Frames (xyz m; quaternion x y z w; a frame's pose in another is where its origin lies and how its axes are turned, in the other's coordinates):
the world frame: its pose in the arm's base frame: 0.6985 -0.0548 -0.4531 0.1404 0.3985 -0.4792 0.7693
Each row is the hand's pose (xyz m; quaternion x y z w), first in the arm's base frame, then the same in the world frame.
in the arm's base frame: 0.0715 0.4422 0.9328 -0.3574 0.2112 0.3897 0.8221
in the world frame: -1.4870 -0.5133 0.2938 -0.6469 -0.2817 0.5217 0.4797
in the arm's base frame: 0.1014 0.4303 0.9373 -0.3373 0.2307 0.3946 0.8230
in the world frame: -1.4762 -0.4946 0.3181 -0.6428 -0.2567 0.5311 0.4886
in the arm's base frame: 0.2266 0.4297 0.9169 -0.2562 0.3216 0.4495 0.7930
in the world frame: -1.4327 -0.3852 0.3653 -0.6417 -0.1283 0.5786 0.4869
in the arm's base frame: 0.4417 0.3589 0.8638 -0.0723 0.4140 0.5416 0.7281
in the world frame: -1.3007 -0.2292 0.4764 -0.5720 0.0697 0.6786 0.4554
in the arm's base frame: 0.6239 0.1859 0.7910 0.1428 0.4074 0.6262 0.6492
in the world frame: -1.0974 -0.1491 0.6203 -0.4261 0.2111 0.7926 0.3818
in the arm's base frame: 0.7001 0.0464 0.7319 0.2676 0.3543 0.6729 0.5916
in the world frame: -0.9490 -0.1445 0.7022 -0.3151 0.2595 0.8581 0.3114
